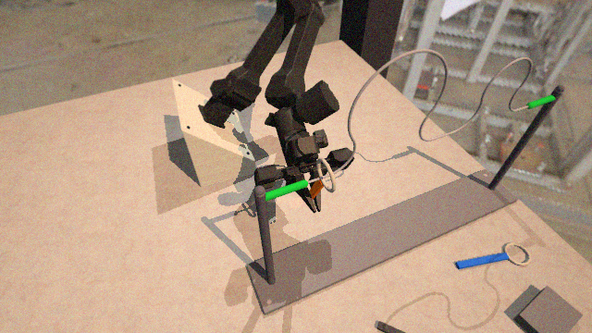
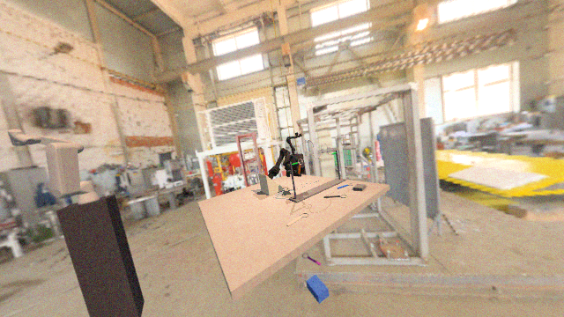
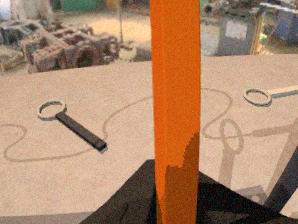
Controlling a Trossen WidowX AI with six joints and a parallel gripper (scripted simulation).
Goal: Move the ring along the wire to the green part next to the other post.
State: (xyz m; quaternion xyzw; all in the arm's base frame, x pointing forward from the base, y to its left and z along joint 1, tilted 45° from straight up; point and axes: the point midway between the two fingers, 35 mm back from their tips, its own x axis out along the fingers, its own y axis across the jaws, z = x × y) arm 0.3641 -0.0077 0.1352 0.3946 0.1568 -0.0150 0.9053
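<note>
Right now my gripper tip is 9 cm below the orange-handled ring. Also, from my gripper tip: dark-handled ring (26 cm ahead, 11 cm to the left, 17 cm below); blue-handled ring (19 cm ahead, 36 cm to the left, 17 cm below); grey block (32 cm ahead, 34 cm to the left, 16 cm below).
</note>
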